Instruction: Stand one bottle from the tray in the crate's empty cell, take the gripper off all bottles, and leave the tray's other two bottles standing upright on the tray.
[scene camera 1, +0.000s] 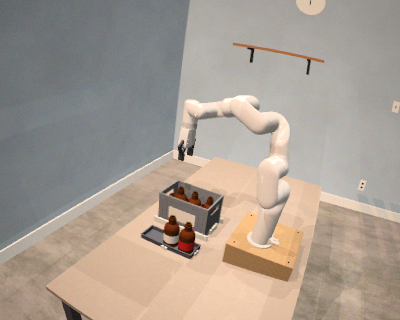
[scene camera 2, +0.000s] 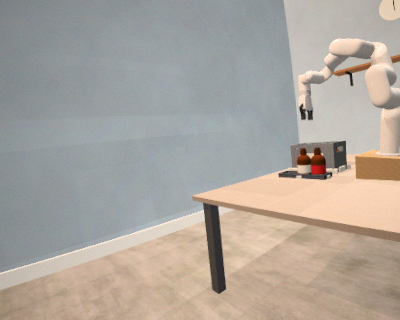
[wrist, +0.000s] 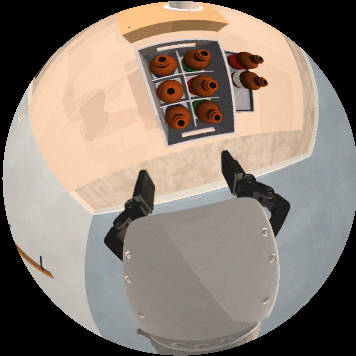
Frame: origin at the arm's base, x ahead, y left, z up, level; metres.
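Seen in the pictures: gripper, fingertip midpoint: (scene camera 1: 185, 157) (scene camera 2: 307, 119) (wrist: 184, 168); arm's base at its link origin: (scene camera 1: 259, 240) (scene camera 2: 390, 155).
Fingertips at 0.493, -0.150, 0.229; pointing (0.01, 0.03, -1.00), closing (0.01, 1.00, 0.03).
Offsets run from my fingertips to a thing's middle, as dx, dy, dz. "*": to the spot under its first point. Level surfaces: height alone.
My gripper (scene camera 1: 186, 150) (scene camera 2: 306, 116) (wrist: 184, 168) is open and empty, high above the table and clear of all bottles. The grey crate @(-0.086, +0.058, -0.242) (scene camera 1: 181, 215) (scene camera 2: 330, 155) (wrist: 227, 107) has a brown bottle in each of its six cells. In the wrist view the blue-labelled bottle @(+0.000, +0.012, -0.244) (wrist: 178, 117) stands in the corner cell nearest the gripper, its label mostly hidden. The dark tray @(* +0.004, +0.275, -0.325) (scene camera 1: 152, 234) (scene camera 2: 286, 175) (wrist: 245, 108) holds two upright bottles, one with a white label @(-0.103, +0.278, -0.247) (scene camera 1: 171, 232) (scene camera 2: 303, 162) (wrist: 252, 80) and one with a red label @(* -0.205, +0.317, -0.233) (scene camera 1: 187, 239) (scene camera 2: 318, 162) (wrist: 245, 60).
The tray stands beside the crate on the table @(dz -0.330) (scene camera 1: 120, 270) (scene camera 2: 260, 200) (wrist: 100, 150). The arm's wooden base block (scene camera 1: 262, 250) (scene camera 2: 375, 166) (wrist: 175, 25) is at the other side of the crate. The crate walls rise around its bottles. A wall shelf (scene camera 1: 277, 51) is at the back.
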